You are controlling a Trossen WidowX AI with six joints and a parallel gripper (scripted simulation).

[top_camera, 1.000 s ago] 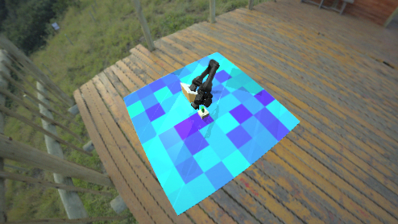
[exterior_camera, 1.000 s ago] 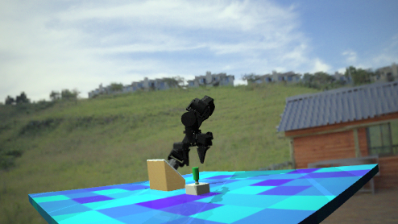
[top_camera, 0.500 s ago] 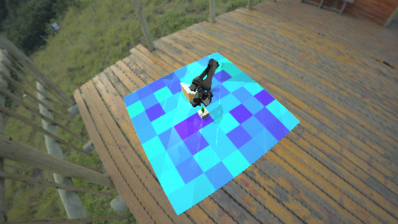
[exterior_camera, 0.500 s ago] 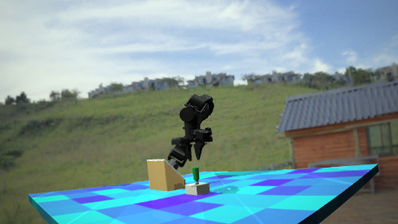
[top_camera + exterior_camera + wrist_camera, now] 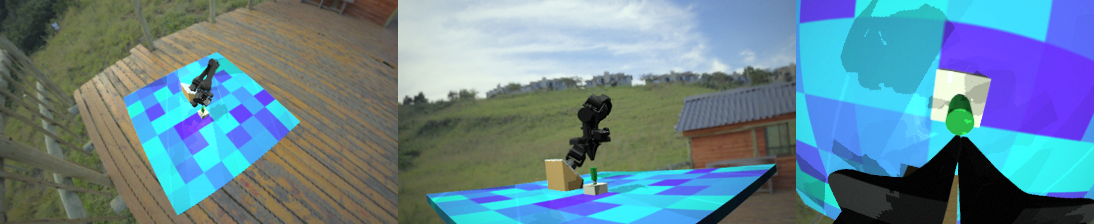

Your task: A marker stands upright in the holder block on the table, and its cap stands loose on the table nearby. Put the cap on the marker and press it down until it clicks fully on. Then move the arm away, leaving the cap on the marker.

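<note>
Right now my gripper tip is 6 cm above the green cap. Round my gripper tip: pale holder block (12 cm below).
</note>
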